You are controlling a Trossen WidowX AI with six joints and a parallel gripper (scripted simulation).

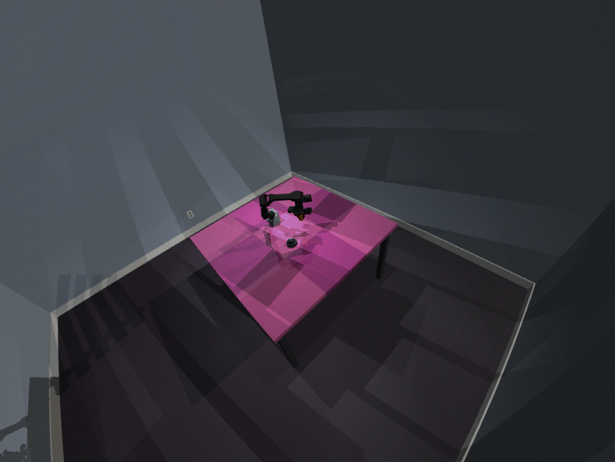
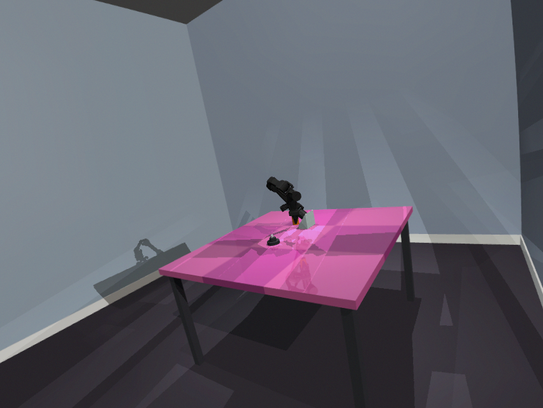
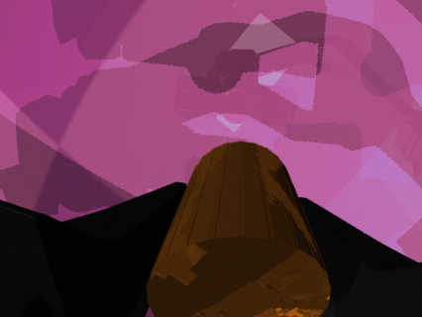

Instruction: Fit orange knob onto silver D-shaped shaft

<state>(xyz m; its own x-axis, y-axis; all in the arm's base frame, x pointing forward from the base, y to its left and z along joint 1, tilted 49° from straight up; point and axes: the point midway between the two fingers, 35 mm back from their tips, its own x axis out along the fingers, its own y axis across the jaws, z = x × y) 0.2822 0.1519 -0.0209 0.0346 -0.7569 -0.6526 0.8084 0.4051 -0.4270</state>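
My gripper tip is 3 cm below the orange knob. From my gripper tip the other things lie so: round black pedestal (17 cm to the right, 9 cm below, 6 cm ahead).
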